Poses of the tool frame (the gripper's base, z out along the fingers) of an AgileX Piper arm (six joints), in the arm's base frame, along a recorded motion.
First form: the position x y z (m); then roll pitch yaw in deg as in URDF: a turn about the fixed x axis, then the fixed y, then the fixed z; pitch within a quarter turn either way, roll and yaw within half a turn.
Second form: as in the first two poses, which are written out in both.
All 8 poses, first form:
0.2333 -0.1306 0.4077 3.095 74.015 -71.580
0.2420 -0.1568 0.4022 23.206 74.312 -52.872
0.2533 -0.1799 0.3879 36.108 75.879 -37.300
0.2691 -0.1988 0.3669 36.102 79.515 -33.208
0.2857 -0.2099 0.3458 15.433 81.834 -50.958
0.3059 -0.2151 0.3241 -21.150 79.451 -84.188
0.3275 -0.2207 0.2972 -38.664 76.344 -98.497
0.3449 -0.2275 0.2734 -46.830 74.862 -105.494
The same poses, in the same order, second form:
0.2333 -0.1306 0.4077 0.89 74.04 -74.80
0.2420 -0.1568 0.4022 6.32 75.61 -76.88
0.2533 -0.1799 0.3879 8.43 78.63 -74.25
0.2691 -0.1988 0.3669 6.22 81.54 -69.77
0.2857 -0.2099 0.3458 2.19 82.13 -66.54
0.3059 -0.2151 0.3241 -3.84 80.17 -62.71
0.3275 -0.2207 0.2972 -8.63 79.38 -59.03
0.3449 -0.2275 0.2734 -11.16 79.71 -57.66

